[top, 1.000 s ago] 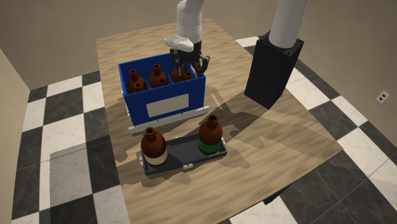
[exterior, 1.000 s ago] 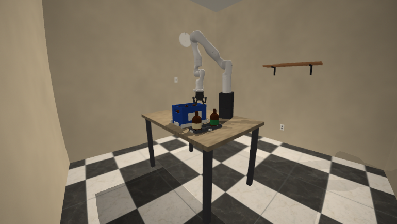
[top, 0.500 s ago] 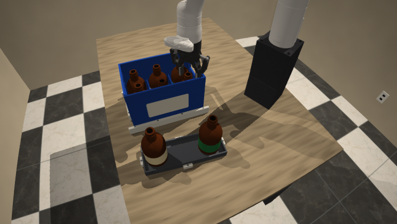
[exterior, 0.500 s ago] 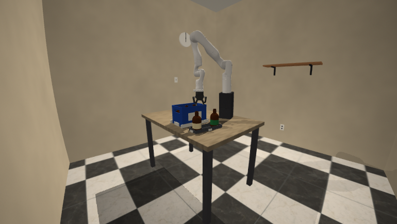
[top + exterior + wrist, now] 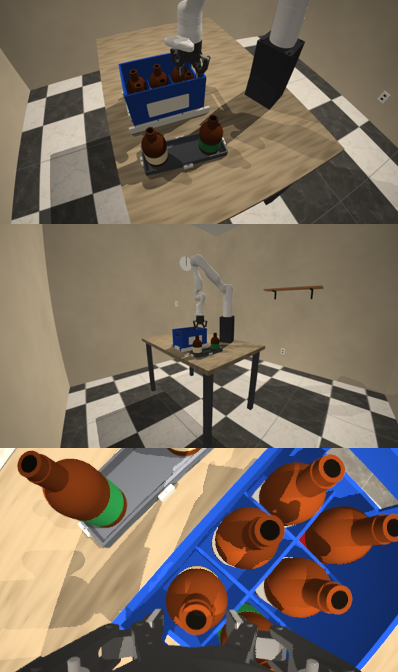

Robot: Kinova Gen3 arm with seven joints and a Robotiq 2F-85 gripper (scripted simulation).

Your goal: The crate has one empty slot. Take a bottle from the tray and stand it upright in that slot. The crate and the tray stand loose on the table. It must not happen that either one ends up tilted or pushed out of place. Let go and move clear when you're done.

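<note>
Right now my hand is 9 cm short of the blue crate, 5 cm to the left of it and 8 cm above it. From my hand the other things lie so: dark grey tray 12 cm ahead, 18 cm to the left, 15 cm below.
</note>
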